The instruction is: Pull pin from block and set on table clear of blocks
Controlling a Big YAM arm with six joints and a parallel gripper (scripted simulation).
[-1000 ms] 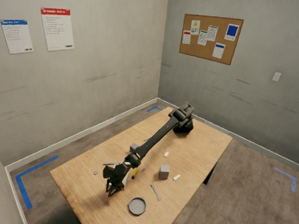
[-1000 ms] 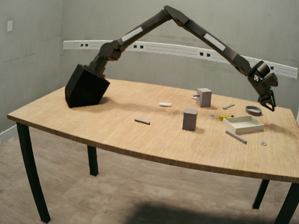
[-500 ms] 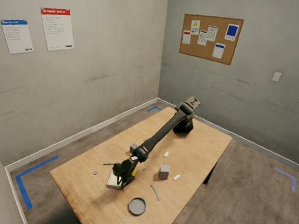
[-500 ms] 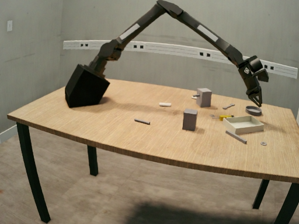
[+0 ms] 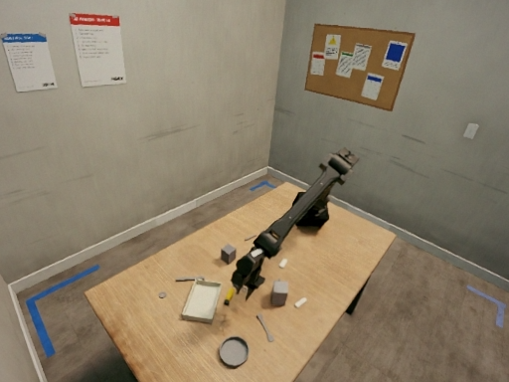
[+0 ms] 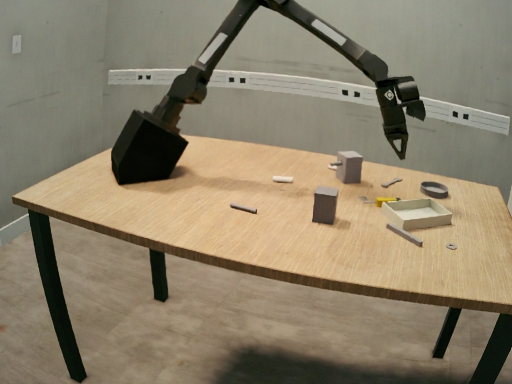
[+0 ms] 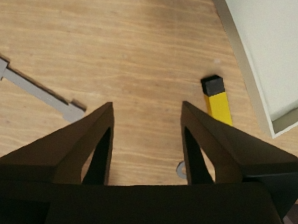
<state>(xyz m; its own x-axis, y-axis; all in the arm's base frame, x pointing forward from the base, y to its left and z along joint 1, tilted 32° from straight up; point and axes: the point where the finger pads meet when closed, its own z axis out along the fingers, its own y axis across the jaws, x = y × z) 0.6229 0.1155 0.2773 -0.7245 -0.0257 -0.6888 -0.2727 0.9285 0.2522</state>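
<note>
Now: hand 180 mm past the short grey pin, 20 mm to the right of it and 70 mm above it. The rest, counted from my hand: spanner: 40 mm behind, 100 mm to the left, 120 mm below; then white tray: 90 mm ahead, 130 mm to the right, 110 mm below; then grey ring dish: 110 mm ahead, 110 mm to the left, 110 mm below.
</note>
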